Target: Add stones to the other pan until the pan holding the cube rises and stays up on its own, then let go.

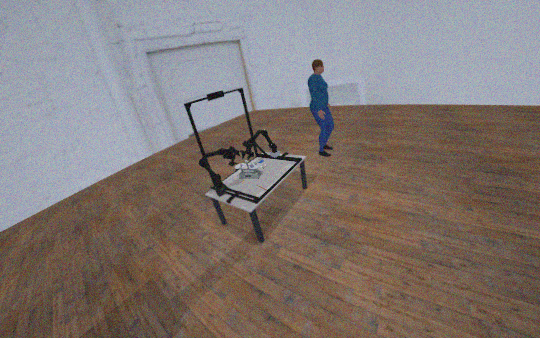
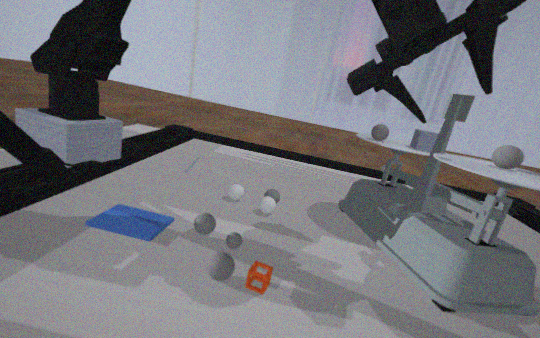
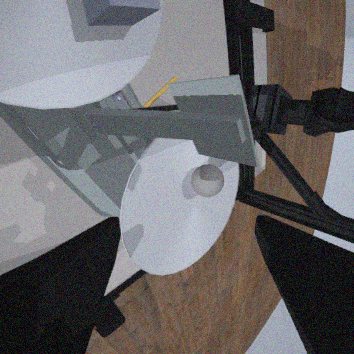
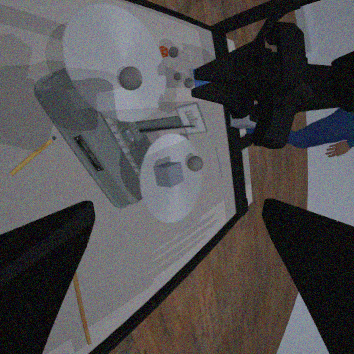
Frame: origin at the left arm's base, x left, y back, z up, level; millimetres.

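Seen in the pictures: left gripper, between the fingertips: [image 1: 244, 160] [image 2: 455, 109] [image 3: 188, 224] [image 4: 192, 84]; right gripper, between the fingertips: [image 1: 238, 159] [image 4: 179, 208]; left arm's base, origin of its link: [image 1: 274, 151] [image 2: 73, 115] [image 4: 252, 112]; right arm's base, origin of its link: [image 1: 219, 187] [image 3: 282, 111].
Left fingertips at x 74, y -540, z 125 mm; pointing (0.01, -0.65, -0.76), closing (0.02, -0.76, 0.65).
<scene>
Offsets run from my left fingertips to a thing's top centre.
The grey balance stands with both pans over its base. The cube @(dx +119, dy +7, dz -39 mm) [image 2: 425, 140] [image 3: 117, 11] [image 4: 170, 173] and a small stone @(dx +105, dy +76, dz -41 mm) [image 2: 380, 132] [image 4: 195, 162] rest on one pan @(dx +130, dy +39, dz -68 mm) [image 2: 400, 148] [image 3: 100, 62] [image 4: 172, 207]. A larger grey stone @(dx -3, dy -66, dz -29 mm) [image 2: 508, 156] [image 3: 207, 180] [image 4: 130, 78] lies on the other pan @(dx -28, dy -67, dz -57 mm) [image 2: 465, 165] [image 3: 165, 240] [image 4: 95, 40]. The cube's pan looks lower, but the angles make this hard to judge. My left gripper [image 2: 457, 106] [image 3: 188, 224] is open and empty, above the balance and clear of the stone. My right gripper [image 4: 179, 208] is open and empty, high above the table.
Several loose grey and white stones @(dx -123, dy +249, dz -185 mm) [image 2: 205, 223] @(dx +10, dy +273, dz -185 mm) [image 2: 236, 192] @(dx -191, dy +186, dz -185 mm) [image 2: 221, 266] lie near a blue slab @(dx -159, dy +330, dz -208 mm) [image 2: 130, 222] and an orange open-frame cube @(dx -178, dy +147, dz -192 mm) [image 2: 259, 277]. Two pencils @(dx +82, dy -141, dz -205 mm) [image 4: 32, 156] @(dx +389, dy -95, dz -206 mm) [image 4: 81, 310] lie beside the balance. A person [image 1: 318, 95] stands behind the table.
</scene>
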